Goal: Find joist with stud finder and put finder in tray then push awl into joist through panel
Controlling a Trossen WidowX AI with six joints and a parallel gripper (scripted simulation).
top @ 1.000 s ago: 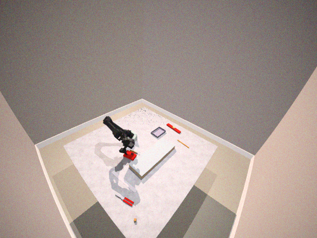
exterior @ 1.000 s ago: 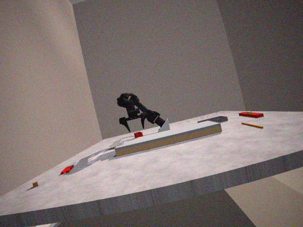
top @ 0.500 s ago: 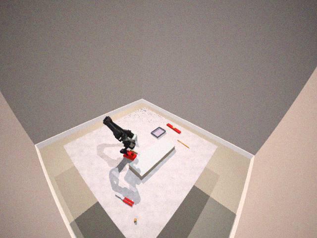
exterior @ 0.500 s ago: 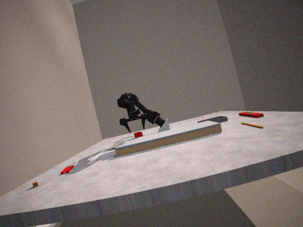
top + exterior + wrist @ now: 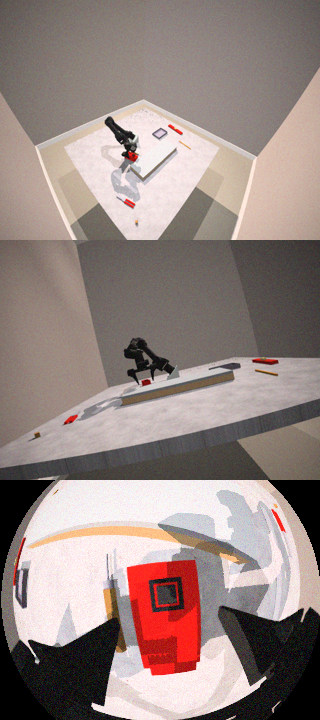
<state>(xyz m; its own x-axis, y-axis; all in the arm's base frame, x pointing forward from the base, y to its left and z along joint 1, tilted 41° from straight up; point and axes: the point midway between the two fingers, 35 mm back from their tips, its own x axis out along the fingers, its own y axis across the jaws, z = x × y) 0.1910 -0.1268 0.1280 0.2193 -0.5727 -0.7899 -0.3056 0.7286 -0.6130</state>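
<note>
Now: the red stud finder right at my gripper tip. From my gripper tip the other things lie so: awl: 70 mm to the left, 40 mm below; square indicator: 20 mm ahead, 10 mm to the left, 20 mm above; grey tray: 40 mm behind, 500 mm to the left, 30 mm below.
</note>
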